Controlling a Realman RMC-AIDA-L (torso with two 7-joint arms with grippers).
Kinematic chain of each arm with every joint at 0, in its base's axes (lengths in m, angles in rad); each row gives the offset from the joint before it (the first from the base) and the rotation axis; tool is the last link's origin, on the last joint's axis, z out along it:
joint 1: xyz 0 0 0.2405 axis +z
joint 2: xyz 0 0 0 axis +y
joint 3: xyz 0 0 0.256 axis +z
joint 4: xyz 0 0 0 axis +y
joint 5: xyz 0 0 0.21 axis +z
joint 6: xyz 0 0 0 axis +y
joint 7: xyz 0 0 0.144 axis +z
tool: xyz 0 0 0
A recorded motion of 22 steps. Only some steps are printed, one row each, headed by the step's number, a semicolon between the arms.
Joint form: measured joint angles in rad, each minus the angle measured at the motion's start. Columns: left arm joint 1, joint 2, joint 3, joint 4, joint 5, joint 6, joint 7; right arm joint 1, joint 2, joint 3, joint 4, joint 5, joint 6, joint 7.
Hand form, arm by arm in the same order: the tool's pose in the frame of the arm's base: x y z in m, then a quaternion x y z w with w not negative. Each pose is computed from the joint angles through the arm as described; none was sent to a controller.
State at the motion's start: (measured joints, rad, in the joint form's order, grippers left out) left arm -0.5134 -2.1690 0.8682 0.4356 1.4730 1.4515 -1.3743; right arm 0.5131 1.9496 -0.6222 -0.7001 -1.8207 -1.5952 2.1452
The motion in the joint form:
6: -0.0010 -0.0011 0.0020 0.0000 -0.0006 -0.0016 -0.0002; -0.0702 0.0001 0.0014 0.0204 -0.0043 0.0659 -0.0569
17: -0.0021 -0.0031 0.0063 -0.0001 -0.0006 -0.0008 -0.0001; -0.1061 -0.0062 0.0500 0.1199 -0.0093 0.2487 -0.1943
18: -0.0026 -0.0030 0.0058 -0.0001 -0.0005 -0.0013 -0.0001; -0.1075 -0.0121 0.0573 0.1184 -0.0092 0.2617 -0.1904
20: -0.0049 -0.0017 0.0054 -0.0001 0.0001 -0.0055 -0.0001; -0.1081 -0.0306 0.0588 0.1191 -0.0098 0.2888 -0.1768
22: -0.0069 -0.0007 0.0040 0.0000 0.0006 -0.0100 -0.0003; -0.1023 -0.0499 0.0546 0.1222 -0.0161 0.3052 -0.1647
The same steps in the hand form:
6: -0.2230 0.3268 -0.0488 -0.83284 -0.31676 -0.43528 0.12874; 0.3018 0.3378 0.0813 -0.76370 0.52653 0.34329 0.14726
17: -0.2217 0.3263 -0.0501 -0.83367 -0.31599 -0.43504 0.12598; 0.3461 0.3339 0.0783 -0.73060 0.54474 0.32990 0.24627
18: -0.2217 0.3265 -0.0500 -0.83367 -0.31593 -0.43501 0.12625; 0.3493 0.3350 0.0830 -0.72576 0.54671 0.32968 0.25632
20: -0.2217 0.3276 -0.0497 -0.83421 -0.31573 -0.43367 0.12780; 0.3555 0.3376 0.0927 -0.71823 0.55147 0.32435 0.27353
22: -0.2219 0.3287 -0.0493 -0.83438 -0.31592 -0.43262 0.12979; 0.3585 0.3411 0.1005 -0.71674 0.55309 0.31662 0.28308

